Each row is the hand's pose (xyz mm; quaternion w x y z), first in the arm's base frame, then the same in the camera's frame.
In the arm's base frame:
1: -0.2 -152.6 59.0 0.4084 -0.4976 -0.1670 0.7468
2: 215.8 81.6 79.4 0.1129 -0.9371 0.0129 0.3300
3: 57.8 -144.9 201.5 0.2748 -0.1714 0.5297 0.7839
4: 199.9 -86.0 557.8 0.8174 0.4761 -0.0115 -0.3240
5: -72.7 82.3 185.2 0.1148 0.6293 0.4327 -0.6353
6: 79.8 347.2 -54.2 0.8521 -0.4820 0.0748 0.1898
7: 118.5 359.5 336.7 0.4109 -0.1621 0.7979 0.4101
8: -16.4 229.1 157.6 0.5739 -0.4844 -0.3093 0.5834
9: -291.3 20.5 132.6 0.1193 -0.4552 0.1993 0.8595
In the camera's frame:
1: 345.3 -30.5 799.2 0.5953 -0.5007 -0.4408 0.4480
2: 536.6 45.0 1043.4 0.4705 -0.8795 -0.0108 0.0704
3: 323.9 -127.8 916.6 0.5281 -0.1741 0.1636 0.8149
4: 270.5 -341.2 1236.4 0.5278 0.7852 -0.1475 -0.2884
5: 234.9 97.4 1017.8 0.0942 -0.8080 -0.5037 0.2910
6: 504.5 366.7 1092.3 0.9753 -0.1736 -0.1350 -0.0221
7: 341.5 139.8 1368.8 0.6625 0.0017 0.5018 0.5562
8: 307.0 198.2 1118.4 0.6862 -0.4116 -0.5523 0.2338
9: 69.1 166.7 869.2 0.4194 -0.5426 -0.0883 0.7225

